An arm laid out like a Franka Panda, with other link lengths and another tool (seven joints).
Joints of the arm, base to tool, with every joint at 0 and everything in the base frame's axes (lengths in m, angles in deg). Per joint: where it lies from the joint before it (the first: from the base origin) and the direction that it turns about. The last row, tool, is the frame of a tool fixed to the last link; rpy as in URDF.
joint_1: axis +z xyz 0 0 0.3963
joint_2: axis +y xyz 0 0 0
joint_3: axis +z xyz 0 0 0.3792
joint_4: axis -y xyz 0.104 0 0
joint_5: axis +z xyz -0.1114 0 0.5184
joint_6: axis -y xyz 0 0 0
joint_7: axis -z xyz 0.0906 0 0
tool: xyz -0.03 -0.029 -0.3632 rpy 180 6.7 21.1
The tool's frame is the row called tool.
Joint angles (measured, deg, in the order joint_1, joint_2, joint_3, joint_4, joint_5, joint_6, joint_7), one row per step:
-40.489, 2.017, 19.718, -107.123, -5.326, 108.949, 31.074
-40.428, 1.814, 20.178, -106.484, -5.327, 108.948, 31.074
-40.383, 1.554, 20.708, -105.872, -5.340, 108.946, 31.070
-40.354, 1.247, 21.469, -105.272, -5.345, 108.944, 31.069
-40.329, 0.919, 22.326, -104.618, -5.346, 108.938, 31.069
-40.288, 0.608, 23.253, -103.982, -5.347, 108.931, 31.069
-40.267, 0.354, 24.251, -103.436, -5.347, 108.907, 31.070
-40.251, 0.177, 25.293, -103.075, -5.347, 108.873, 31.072
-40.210, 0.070, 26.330, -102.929, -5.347, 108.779, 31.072
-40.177, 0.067, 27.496, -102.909, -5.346, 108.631, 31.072
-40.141, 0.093, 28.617, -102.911, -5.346, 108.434, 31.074
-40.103, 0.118, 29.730, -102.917, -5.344, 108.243, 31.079
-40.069, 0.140, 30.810, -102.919, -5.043, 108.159, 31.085
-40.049, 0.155, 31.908, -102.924, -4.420, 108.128, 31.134
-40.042, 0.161, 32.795, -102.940, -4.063, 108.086, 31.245
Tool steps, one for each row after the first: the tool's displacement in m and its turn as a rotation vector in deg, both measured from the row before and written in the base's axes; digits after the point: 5 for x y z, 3 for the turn. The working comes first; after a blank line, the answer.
Tool pose at each row, in the base's axes (x y z in m, rotation vector in deg; the steps are taken from these numbers as rounded here):
0.63415, -0.28250, 0.34663, 171.282, -44.735, -10.758
0.64119, -0.27851, 0.35551, 171.376, -43.984, -9.458
0.64817, -0.27378, 0.36487, 171.451, -43.134, -8.120
0.65595, -0.26634, 0.37474, 171.581, -41.966, -6.725
0.66426, -0.25770, 0.38548, 171.721, -40.664, -5.221
0.67256, -0.24773, 0.39589, 171.882, -39.229, -3.771
0.68012, -0.23669, 0.40469, 172.073, -37.717, -2.564
0.68638, -0.22463, 0.41061, 172.307, -36.141, -1.762
0.69078, -0.21176, 0.41330, 172.575, -34.527, -1.479
0.69428, -0.19712, 0.41333, 172.915, -32.732, -1.606
0.69690, -0.18287, 0.41273, 173.236, -31.003, -1.882
0.69922, -0.16865, 0.41212, 173.535, -29.284, -2.154
0.70207, -0.15326, 0.41155, 174.082, -27.754, -2.258
0.70512, -0.13593, 0.41092, 174.905, -26.422, -2.293
0.70699, -0.12276, 0.41043, 175.412, -25.394, -2.360

0.00704, 0.00399, 0.00888, -0.344, -0.761, 0.514
0.00698, 0.00473, 0.00936, -0.377, -0.777, 0.576
0.00778, 0.00744, 0.00987, -0.387, -0.808, 0.787
0.00831, 0.00864, 0.01074, -0.406, -0.875, 0.877
0.00830, 0.00997, 0.01041, -0.382, -0.844, 0.965
0.00756, 0.01104, 0.00880, -0.307, -0.700, 1.014
0.00626, 0.01206, 0.00592, -0.198, -0.454, 1.052
0.00440, 0.01287, 0.00269, -0.083, -0.133, 1.070
0.00350, 0.01464, 0.00003, 0.026, 0.121, 1.185
0.00262, 0.01425, -0.00060, 0.056, 0.213, 1.137
0.00232, 0.01422, -0.00061, 0.053, 0.211, 1.128
0.00285, 0.01539, -0.00057, 0.318, 0.049, 1.033
0.00305, 0.01733, -0.00063, 0.621, -0.050, 0.927
0.00187, 0.01317, -0.00049, 0.366, 0.005, 0.700

